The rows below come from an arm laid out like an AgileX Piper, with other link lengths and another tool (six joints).
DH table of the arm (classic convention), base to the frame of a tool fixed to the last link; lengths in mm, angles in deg. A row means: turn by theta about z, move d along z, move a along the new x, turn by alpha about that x. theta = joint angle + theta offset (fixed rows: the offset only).
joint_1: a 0, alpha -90, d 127.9, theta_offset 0
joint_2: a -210.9, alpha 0, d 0, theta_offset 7.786
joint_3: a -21.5, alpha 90, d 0, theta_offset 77.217
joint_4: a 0, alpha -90, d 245.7, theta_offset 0
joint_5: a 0, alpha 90, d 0, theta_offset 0
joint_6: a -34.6, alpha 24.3, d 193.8, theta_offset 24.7
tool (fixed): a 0, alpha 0, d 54.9, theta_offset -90
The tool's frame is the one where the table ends.
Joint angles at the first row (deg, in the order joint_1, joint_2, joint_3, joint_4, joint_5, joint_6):
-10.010, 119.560, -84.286, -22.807, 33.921, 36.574
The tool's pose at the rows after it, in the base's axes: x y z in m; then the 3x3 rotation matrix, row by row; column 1 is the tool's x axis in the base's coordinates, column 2 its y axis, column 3 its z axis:
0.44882, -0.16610, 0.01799; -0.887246, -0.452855, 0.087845; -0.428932, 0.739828, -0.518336; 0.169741, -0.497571, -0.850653
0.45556, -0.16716, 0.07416; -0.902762, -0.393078, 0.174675; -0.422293, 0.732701, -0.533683; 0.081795, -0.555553, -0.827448
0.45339, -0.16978, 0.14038; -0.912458, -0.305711, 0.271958; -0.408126, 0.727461, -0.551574; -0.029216, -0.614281, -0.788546
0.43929, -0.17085, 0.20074; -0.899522, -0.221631, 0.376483; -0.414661, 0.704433, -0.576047; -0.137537, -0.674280, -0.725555
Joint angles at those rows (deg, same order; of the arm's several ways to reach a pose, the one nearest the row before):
-9.086, 116.064, -84.218, -22.550, 35.354, 36.532
-8.955, 109.032, -84.216, -22.471, 36.288, 36.599
-9.149, 100.474, -83.768, -22.586, 37.046, 37.161
-9.610, 90.383, -79.867, -23.546, 35.208, 37.409

